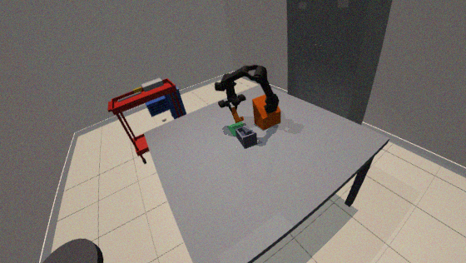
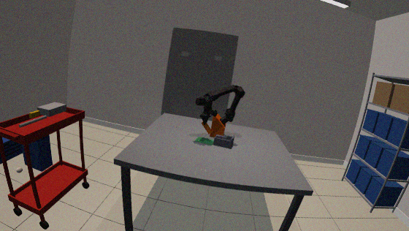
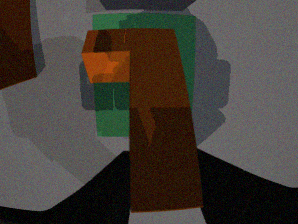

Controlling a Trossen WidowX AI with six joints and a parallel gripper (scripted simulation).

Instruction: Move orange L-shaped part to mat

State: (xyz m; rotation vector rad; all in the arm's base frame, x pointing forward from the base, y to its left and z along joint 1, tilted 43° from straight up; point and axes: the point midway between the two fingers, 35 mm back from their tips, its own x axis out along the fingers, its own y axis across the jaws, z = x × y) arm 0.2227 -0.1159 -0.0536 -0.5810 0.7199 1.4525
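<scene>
The green mat lies 2 cm to the left of my gripper tip and 16 cm below it. Round my gripper tip: orange L-shaped part (1 cm behind, 3 cm to the left, 3 cm below).
</scene>
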